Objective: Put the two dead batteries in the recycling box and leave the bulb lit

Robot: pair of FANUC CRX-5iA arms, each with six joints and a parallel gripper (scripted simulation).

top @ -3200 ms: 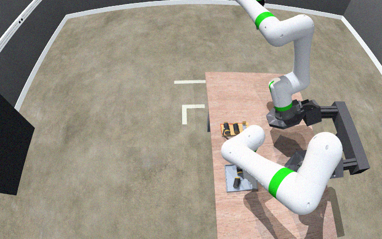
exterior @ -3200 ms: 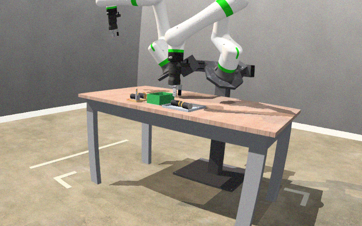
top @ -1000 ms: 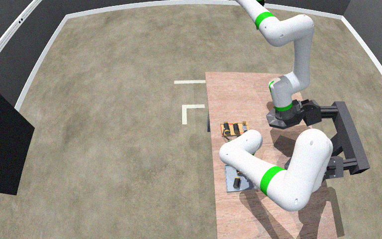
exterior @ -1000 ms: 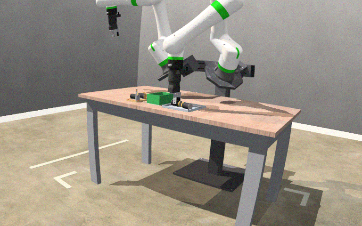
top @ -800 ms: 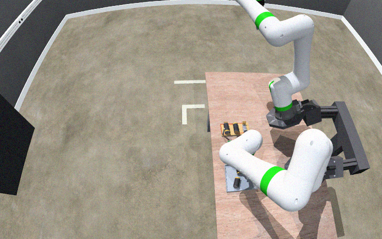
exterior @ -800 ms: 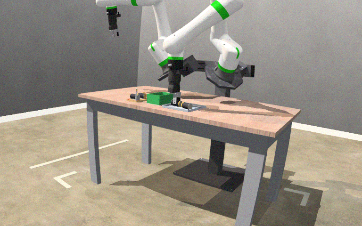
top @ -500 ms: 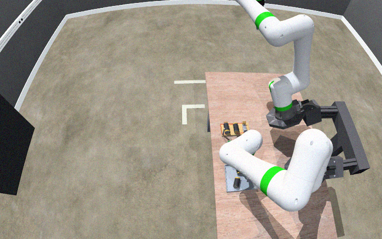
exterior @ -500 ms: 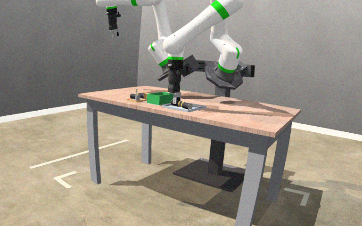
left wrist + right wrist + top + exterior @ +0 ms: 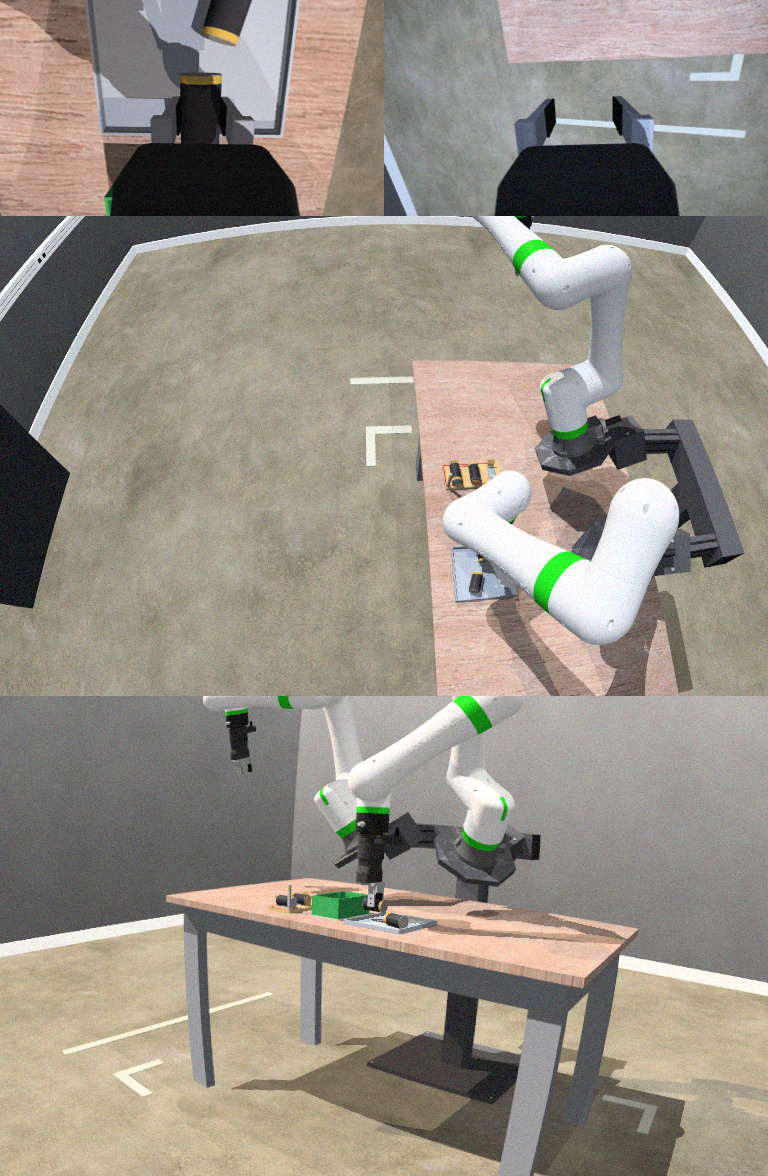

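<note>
Now: left hand 6 cm above the grey tray and 5 cm to the right of it. From my left hand the other things lie so: green recycling box 13 cm to the right, 5 cm below, 3 cm behind.
</note>
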